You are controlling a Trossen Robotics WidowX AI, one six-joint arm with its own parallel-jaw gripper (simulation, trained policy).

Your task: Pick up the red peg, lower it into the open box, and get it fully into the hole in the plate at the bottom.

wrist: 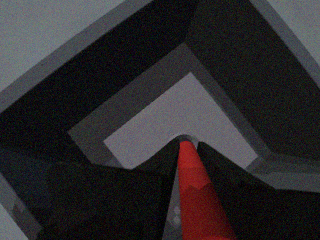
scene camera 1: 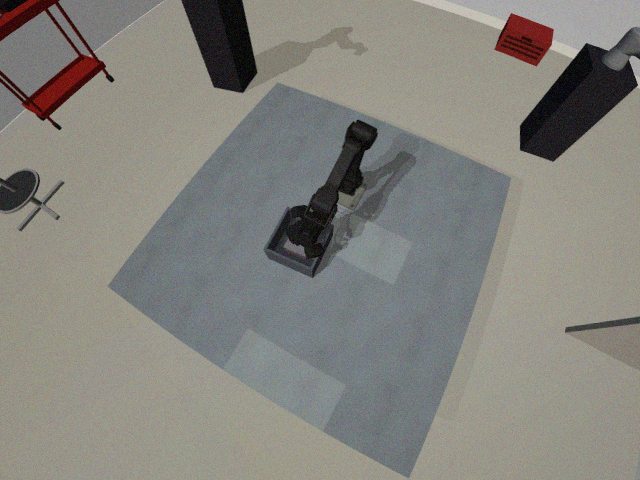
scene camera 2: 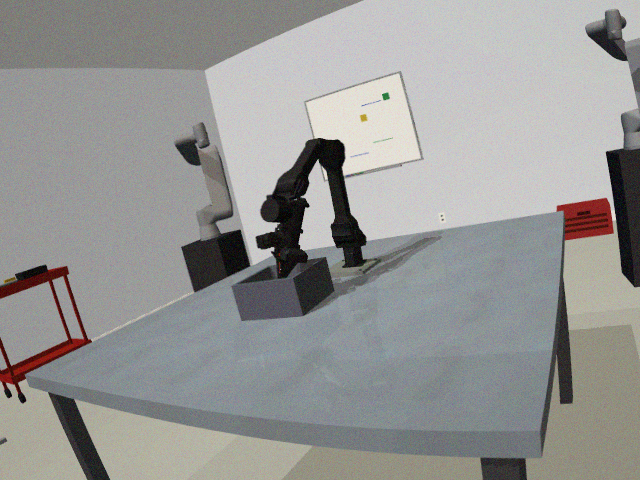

Labels:
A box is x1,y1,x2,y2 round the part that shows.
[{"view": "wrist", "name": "my gripper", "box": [34,138,319,239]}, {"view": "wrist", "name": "dark grey box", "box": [0,0,319,239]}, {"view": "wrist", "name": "light grey plate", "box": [103,72,256,228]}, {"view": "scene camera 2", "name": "my gripper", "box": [256,223,307,278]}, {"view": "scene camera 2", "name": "dark grey box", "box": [232,257,333,320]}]

